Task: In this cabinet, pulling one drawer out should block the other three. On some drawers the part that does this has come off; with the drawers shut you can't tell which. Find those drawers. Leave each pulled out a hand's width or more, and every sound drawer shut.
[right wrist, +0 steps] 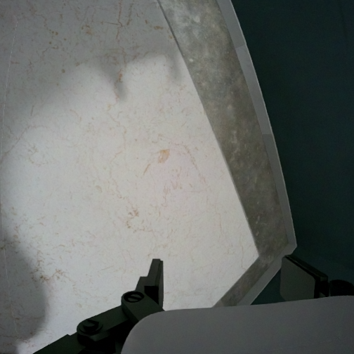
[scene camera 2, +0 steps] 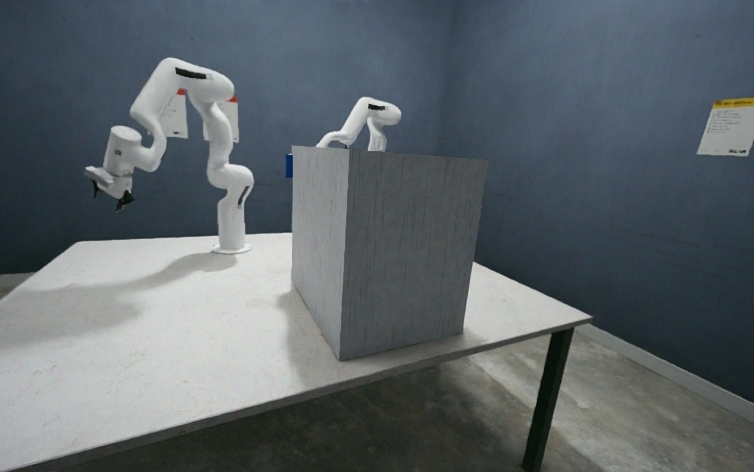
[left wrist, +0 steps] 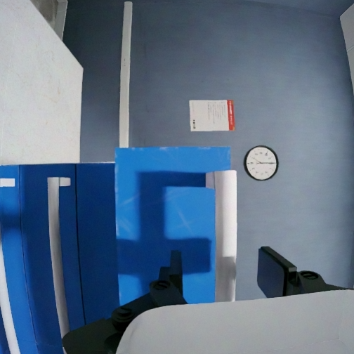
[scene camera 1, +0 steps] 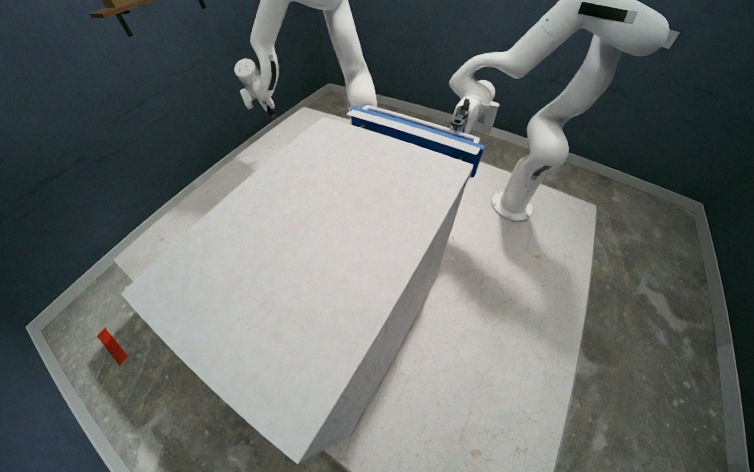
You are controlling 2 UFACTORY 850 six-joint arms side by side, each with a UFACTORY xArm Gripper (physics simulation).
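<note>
The white cabinet [scene camera 1: 294,239] [scene camera 2: 408,244] [left wrist: 37,95] has its blue top drawer [scene camera 1: 414,137] [scene camera 2: 288,165] [left wrist: 190,215] pulled out; its exact travel is hard to tell. Lower blue fronts, one with a white handle [left wrist: 56,225], sit farther back at the left of the left wrist view and look shut. The lowest fronts are not fully visible. My left gripper [scene camera 1: 459,123] [left wrist: 219,267] is open, its fingers on either side of the top drawer's white handle [left wrist: 226,215], apart from it. My right gripper [scene camera 1: 269,108] [scene camera 2: 110,200] [right wrist: 223,277] is open and empty, off to the cabinet's side.
The cabinet stands on a white table [scene camera 1: 500,333] [scene camera 2: 166,333] [right wrist: 125,175]. The left arm's base [scene camera 1: 511,208] stands close to the drawer side. A red strip [scene camera 1: 112,346] lies on the floor. A clock [left wrist: 261,163] and a sheet [left wrist: 210,115] hang on the wall.
</note>
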